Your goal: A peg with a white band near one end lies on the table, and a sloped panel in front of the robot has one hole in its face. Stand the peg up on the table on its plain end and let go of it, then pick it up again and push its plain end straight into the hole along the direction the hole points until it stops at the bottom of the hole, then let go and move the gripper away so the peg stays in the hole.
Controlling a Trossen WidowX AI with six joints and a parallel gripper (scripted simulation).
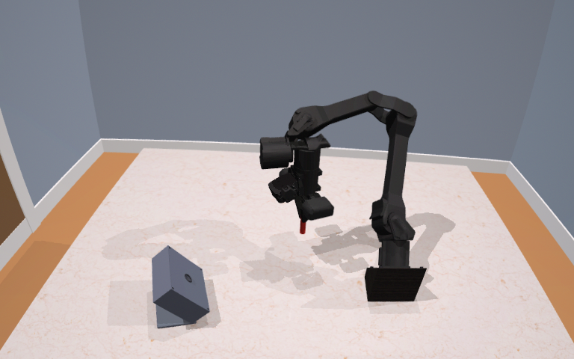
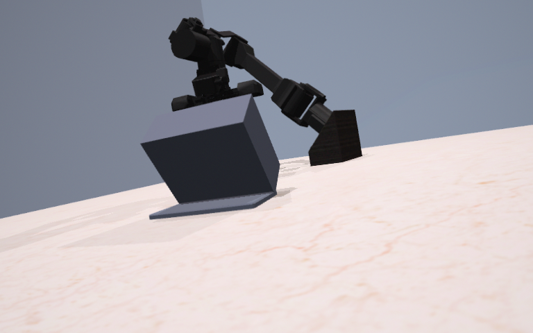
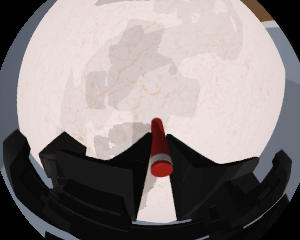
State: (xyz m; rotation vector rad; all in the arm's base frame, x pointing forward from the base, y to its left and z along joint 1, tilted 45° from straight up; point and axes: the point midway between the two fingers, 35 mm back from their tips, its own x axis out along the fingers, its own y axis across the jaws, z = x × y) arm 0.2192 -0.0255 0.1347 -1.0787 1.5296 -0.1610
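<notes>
The grey sloped panel is 230 mm ahead of my gripper tip, 250 mm to the left of it and 30 mm below it. The rest, counted from my gripper tip: red peg 20 mm above; grey foot plate 250 mm ahead, 260 mm to the left, 90 mm below.
</notes>
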